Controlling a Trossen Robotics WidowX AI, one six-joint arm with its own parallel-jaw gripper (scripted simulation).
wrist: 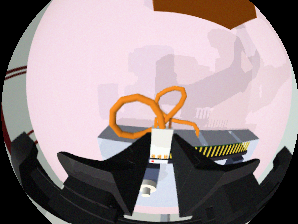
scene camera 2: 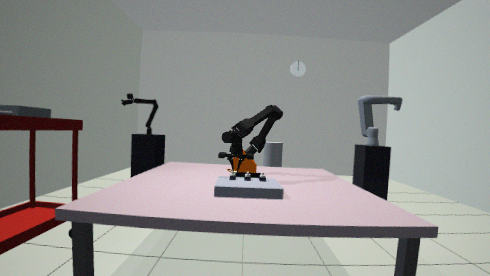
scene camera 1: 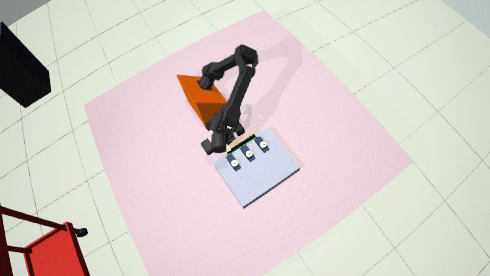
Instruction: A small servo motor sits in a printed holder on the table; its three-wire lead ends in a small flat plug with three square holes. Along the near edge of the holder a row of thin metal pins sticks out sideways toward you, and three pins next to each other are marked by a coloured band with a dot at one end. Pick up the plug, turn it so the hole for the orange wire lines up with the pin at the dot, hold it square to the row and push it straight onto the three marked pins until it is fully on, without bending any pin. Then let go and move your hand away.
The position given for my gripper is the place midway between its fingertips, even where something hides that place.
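A holder is visible in scene camera 1 (scene camera 1: 255,179), in scene camera 2 (scene camera 2: 242,189) and in the wrist view (wrist: 166,194). The wrist view also contains my gripper (wrist: 161,137).
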